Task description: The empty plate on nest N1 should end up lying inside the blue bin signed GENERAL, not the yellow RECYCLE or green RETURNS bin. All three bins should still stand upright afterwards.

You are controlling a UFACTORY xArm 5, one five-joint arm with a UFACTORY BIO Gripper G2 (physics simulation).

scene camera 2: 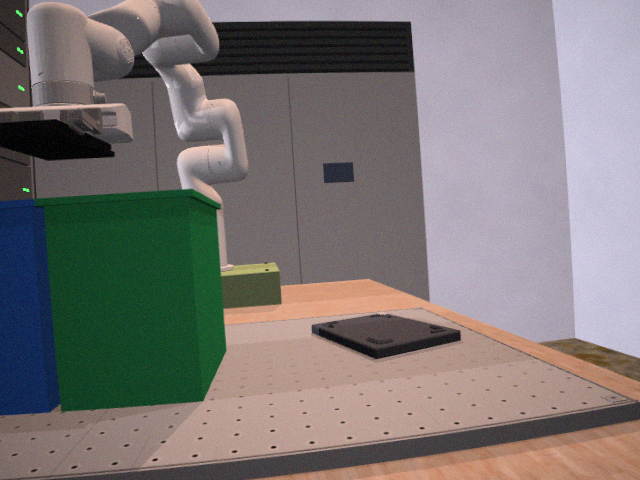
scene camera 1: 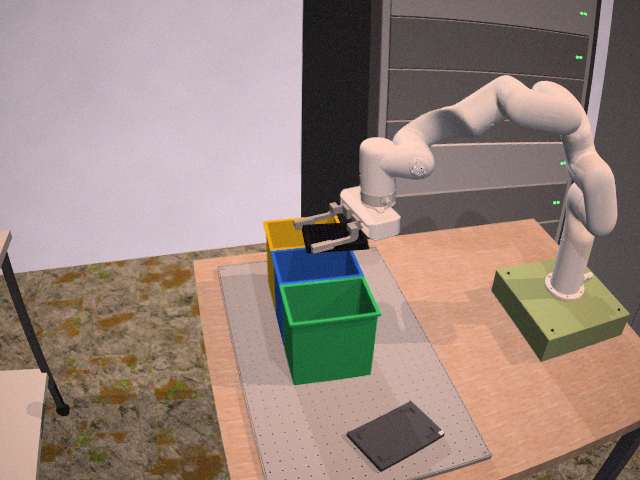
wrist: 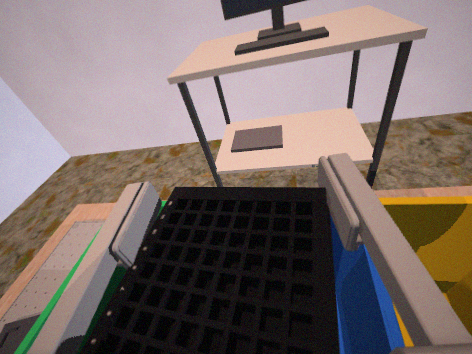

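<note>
My gripper is shut on the black gridded plate, with a finger along each side. The plate is roughly level and hangs a little above the bin rims. In the wrist view it covers part of the blue bin, which shows to its right. The green bin is on the left there, the yellow bin on the right. All three stand upright in a row. Their signs do not show.
A flat black nest lies on the perforated board beyond the green bin, with no plate on it. The olive base block carries the arm. A desk stands beyond the table.
</note>
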